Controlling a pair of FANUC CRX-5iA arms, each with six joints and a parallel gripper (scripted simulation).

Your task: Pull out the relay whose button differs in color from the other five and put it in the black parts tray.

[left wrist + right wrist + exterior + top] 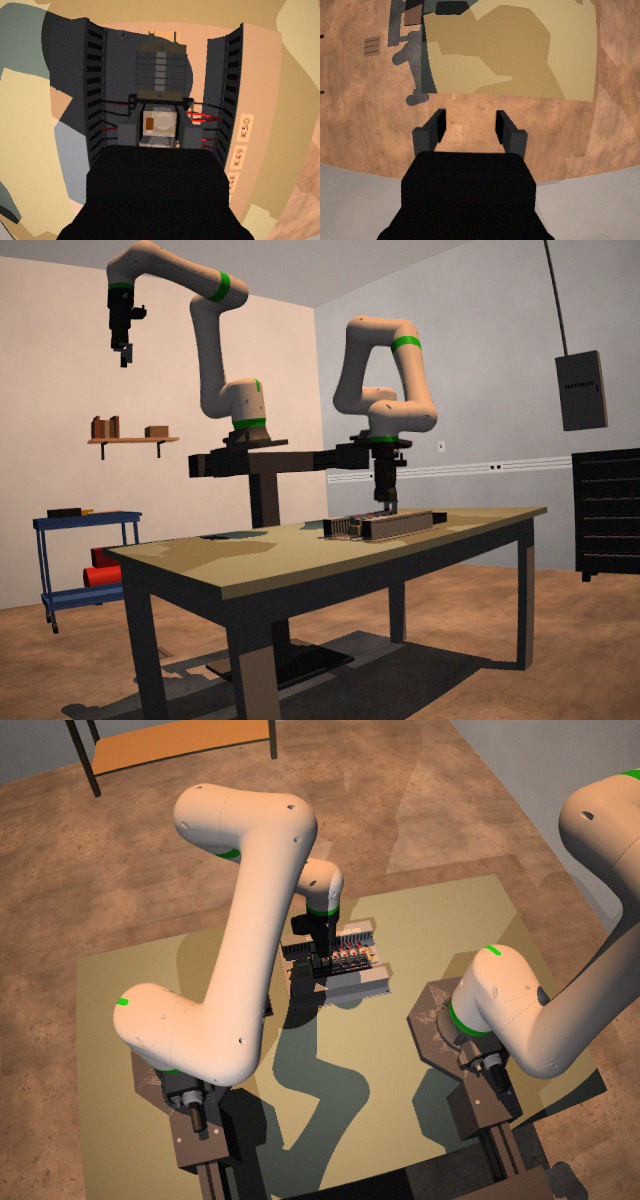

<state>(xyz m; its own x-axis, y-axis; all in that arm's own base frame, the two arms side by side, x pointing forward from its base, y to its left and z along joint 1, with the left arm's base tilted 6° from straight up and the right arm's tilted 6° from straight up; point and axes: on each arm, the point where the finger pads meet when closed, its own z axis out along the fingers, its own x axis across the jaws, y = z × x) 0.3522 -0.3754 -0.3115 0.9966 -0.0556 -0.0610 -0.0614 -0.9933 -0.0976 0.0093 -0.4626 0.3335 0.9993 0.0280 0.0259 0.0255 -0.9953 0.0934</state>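
Now: left hand 60 mm to the left of the relay panel and 30 mm above it. The rest, counted from my left hand: black parts tray 220 mm to the left, 60 mm behind, 40 mm below.
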